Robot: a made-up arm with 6 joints.
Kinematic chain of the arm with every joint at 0, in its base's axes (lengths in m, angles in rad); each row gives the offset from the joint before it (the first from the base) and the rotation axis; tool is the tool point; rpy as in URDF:
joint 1: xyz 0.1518 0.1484 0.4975 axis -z
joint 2: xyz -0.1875 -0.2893 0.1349 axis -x
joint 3: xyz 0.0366 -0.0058 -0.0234 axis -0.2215 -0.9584 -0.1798
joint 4: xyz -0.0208 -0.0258 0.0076 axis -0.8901 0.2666 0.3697
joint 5: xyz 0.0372 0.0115 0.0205 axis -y
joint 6: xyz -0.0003 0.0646 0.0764 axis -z
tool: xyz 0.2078 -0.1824 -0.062 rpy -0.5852 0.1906 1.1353
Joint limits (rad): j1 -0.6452..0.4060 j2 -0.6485..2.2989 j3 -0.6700..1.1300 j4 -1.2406..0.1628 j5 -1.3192..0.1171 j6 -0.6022..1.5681
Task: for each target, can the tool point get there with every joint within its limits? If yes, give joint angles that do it. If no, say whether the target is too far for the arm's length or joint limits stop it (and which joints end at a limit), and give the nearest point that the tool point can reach.
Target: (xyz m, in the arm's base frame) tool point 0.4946 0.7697 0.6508
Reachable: no: joint limits stop it (at a limit: joint 1, joint 2, joint 5, joint 6) | nearest point 0.2912 0.1191 0.6692 | short by 0.682 m
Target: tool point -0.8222 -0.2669 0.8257
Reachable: no: too far | nearest point -0.3497 -0.1549 0.7084 | short by 0.500 m
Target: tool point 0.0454 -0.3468 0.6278
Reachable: yes | joints 0.1520 -0.1996 0.2326 -0.1382 -0.0399 0.3535
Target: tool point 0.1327 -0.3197 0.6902
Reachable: yes | joints 0.1837 1.6167 -0.4364 -0.2521 -0.3979 -0.3094
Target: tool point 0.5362 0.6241 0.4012
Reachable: no: joint limits stop it (at a limit: joint 1, joint 2, joint 3, joint 6) | nearest point 0.3281 0.0913 0.5463 | short by 0.590 m
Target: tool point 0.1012 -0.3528 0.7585
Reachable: yes | joints -0.0149 1.5736 -0.5237 -0.6487 -0.6181 0.1420
